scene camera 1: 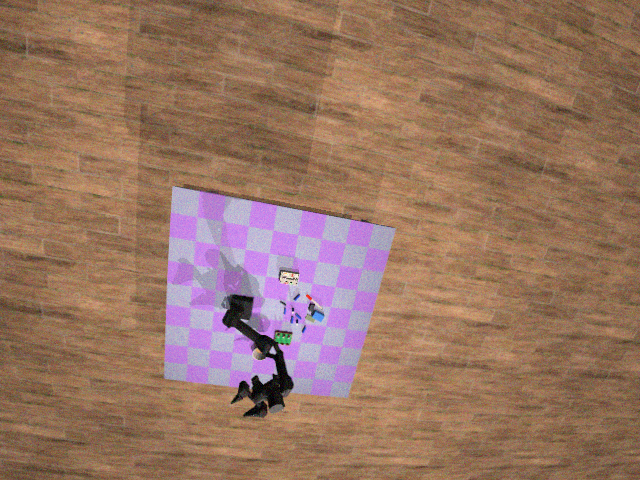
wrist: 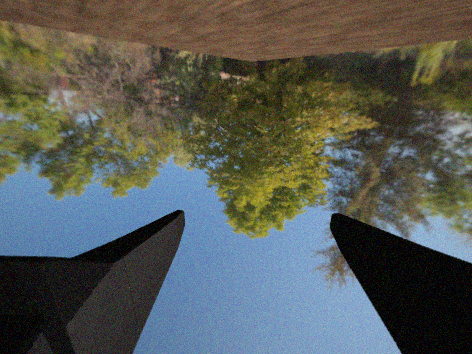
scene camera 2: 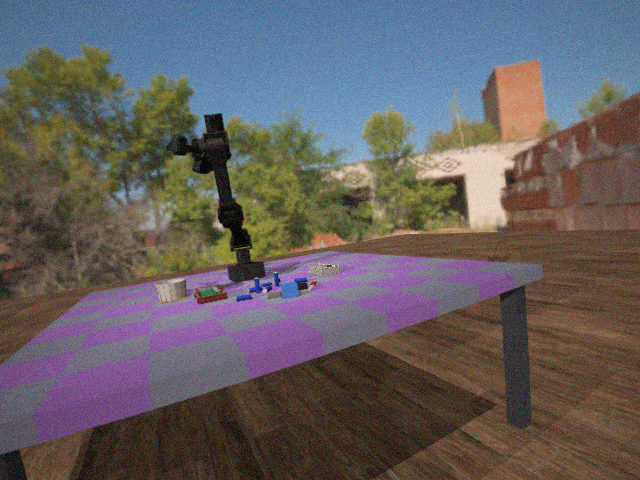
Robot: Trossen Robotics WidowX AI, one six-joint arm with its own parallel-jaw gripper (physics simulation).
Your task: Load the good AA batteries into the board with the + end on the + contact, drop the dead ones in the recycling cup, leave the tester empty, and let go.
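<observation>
My gripper is open and empty, raised high above the table and turned away from the objects. Several blue batteries lie or stand between the board and the tester; their + ends are too small to tell. The green and red board stands near the arm; whether its slots hold anything is unclear. The cream tester stands on the far side of the batteries. The whitish recycling cup stands beside the board, partly hidden by the arm in the first scene view; its inside is not visible.
A blue block stands beside the batteries, with a dark piece and a greyish block against it. A red-tipped white stick lies close by. The arm's black base stands on the checkered table.
</observation>
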